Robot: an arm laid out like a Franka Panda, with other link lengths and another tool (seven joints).
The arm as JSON. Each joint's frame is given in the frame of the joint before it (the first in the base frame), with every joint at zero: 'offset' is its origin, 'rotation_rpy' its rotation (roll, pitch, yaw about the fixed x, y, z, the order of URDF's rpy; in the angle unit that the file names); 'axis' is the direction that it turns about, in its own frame. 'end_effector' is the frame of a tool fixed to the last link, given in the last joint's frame.
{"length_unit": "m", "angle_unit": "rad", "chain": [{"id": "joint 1", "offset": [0.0, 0.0, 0.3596], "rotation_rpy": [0.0, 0.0, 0.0], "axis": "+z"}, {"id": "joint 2", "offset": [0.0, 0.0, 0.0], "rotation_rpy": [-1.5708, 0.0, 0.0], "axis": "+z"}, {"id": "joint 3", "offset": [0.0, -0.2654, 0.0], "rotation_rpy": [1.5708, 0.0, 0.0], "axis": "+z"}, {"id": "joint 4", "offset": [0.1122, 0.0, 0.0], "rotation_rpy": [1.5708, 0.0, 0.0], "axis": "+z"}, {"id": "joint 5", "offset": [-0.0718, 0.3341, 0.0], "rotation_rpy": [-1.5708, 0.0, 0.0], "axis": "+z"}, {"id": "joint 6", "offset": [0.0, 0.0, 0.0], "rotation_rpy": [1.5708, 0.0, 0.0], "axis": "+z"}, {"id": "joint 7", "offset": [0.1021, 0.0, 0.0], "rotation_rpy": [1.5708, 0.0, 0.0], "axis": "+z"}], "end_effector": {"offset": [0.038, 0.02, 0.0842], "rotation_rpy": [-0.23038, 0.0, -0.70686]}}
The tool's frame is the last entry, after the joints.
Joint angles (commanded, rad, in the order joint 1, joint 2, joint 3, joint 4, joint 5, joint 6, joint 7), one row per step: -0.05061, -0.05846, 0.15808, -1.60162, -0.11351, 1.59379, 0.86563; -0.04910, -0.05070, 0.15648, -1.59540, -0.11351, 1.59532, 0.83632; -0.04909, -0.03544, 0.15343, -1.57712, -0.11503, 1.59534, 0.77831; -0.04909, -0.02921, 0.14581, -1.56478, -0.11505, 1.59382, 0.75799; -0.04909, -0.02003, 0.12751, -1.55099, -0.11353, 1.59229, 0.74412; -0.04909, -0.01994, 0.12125, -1.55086, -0.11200, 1.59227, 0.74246; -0.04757, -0.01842, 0.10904, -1.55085, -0.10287, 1.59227, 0.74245; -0.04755, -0.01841, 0.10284, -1.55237, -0.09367, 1.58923, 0.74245; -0.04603, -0.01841, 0.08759, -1.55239, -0.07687, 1.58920, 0.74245; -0.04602, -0.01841, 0.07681, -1.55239, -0.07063, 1.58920, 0.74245
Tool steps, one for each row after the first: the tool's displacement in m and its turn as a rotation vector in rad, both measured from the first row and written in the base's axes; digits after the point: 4 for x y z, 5 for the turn. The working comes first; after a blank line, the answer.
Tool pose at each row, in the base's axes (x y z in m, rotation vector in rad; the steps are taken from these numbers as rounded here): 0.5462, 0.0102, 0.6390, 2.79391, -0.08323, 0.08415; 0.5496, 0.0105, 0.6377, 2.79505, -0.04156, 0.08648; 0.5561, 0.0094, 0.6377, 2.79423, 0.03564, 0.09485; 0.5584, 0.0054, 0.6396, 2.79440, 0.05241, 0.10106; 0.5612, -0.0048, 0.6405, 2.79683, 0.04552, 0.10201; 0.5613, -0.0082, 0.6404, 2.79836, 0.03915, 0.10060; 0.5615, -0.0136, 0.6391, 2.80777, 0.02480, 0.09558; 0.5612, -0.0164, 0.6376, 2.81698, 0.01699, 0.08732; 0.5609, -0.0229, 0.6368, 2.83379, -0.00204, 0.08363; 0.5606, -0.0285, 0.6365, 2.83994, -0.01722, 0.08115

0.0034, 0.0003, -0.0013, -0.00053, 0.00344, 0.02921; 0.0099, -0.0008, -0.0013, -0.00297, 0.00698, 0.08376; 0.0122, -0.0048, 0.0006, -0.00286, 0.00469, 0.09616; 0.0150, -0.0150, 0.0015, -0.00038, 0.00318, 0.09154; 0.0151, -0.0184, 0.0014, 0.00118, 0.00338, 0.08699; 0.0153, -0.0238, 0.0001, 0.01069, 0.00507, 0.07668; 0.0150, -0.0266, -0.0014, 0.01994, 0.00978, 0.07054; 0.0147, -0.0331, -0.0022, 0.03707, 0.00989, 0.05750; 0.0144, -0.0387, -0.0025, 0.04356, 0.00972, 0.04699
